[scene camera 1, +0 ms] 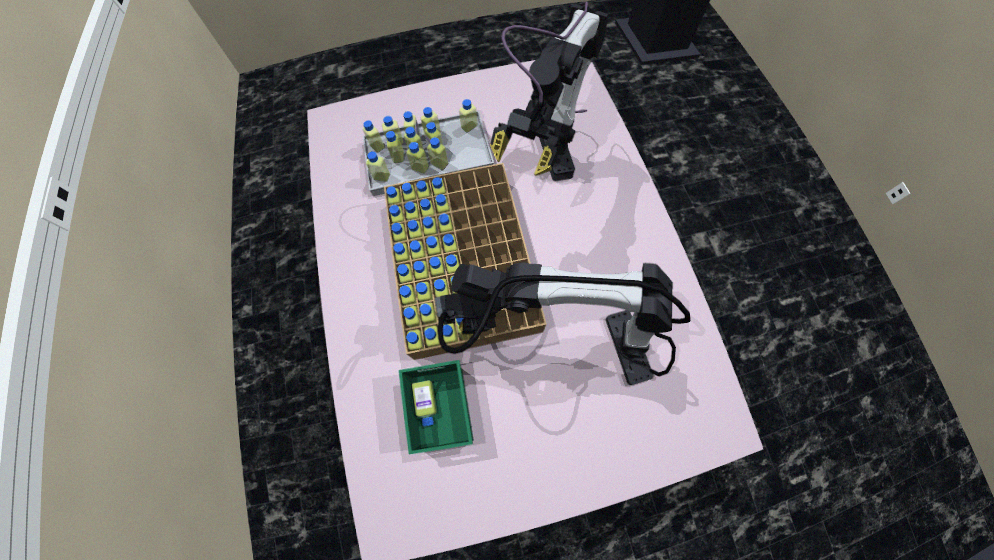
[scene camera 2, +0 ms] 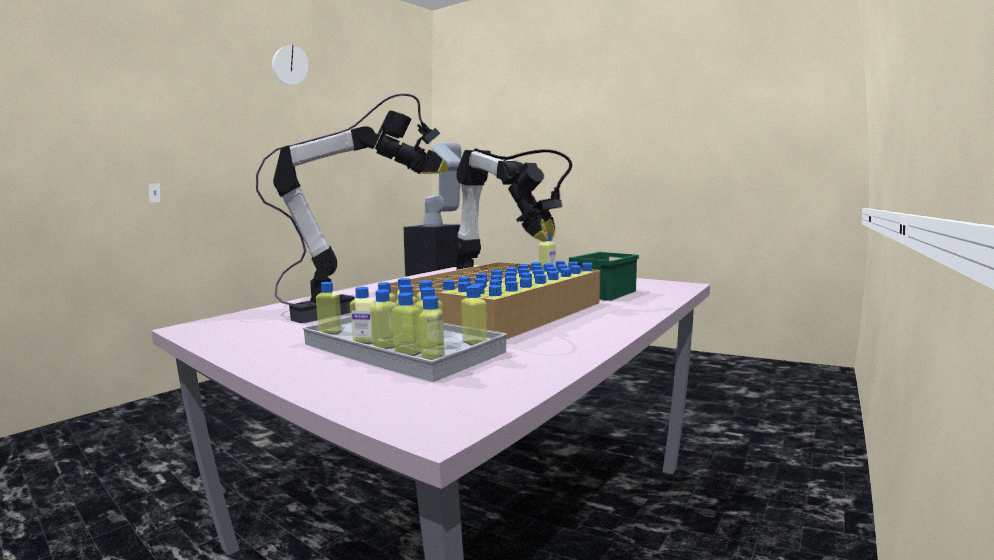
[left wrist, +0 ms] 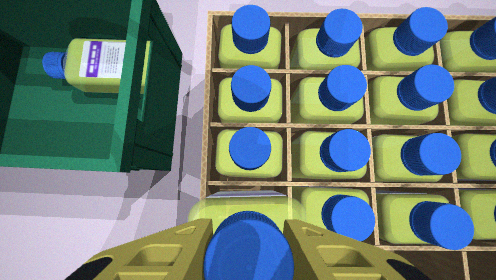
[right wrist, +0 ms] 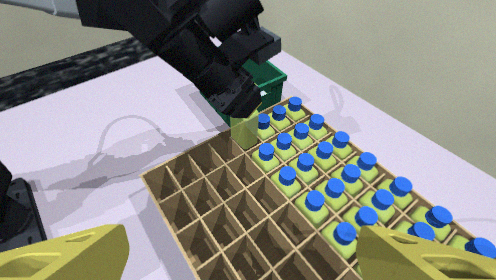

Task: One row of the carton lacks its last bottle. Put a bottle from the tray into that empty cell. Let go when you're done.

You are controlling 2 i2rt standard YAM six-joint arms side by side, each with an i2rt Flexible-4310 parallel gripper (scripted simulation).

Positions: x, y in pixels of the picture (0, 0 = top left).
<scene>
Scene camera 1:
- my right gripper: 516, 168
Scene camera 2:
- my left gripper: 549, 240
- my right gripper: 444, 170
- carton: 514, 314
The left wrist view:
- my left gripper: 248, 230
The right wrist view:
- my left gripper: 247, 103
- my right gripper: 243, 236
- carton: 224, 168
</scene>
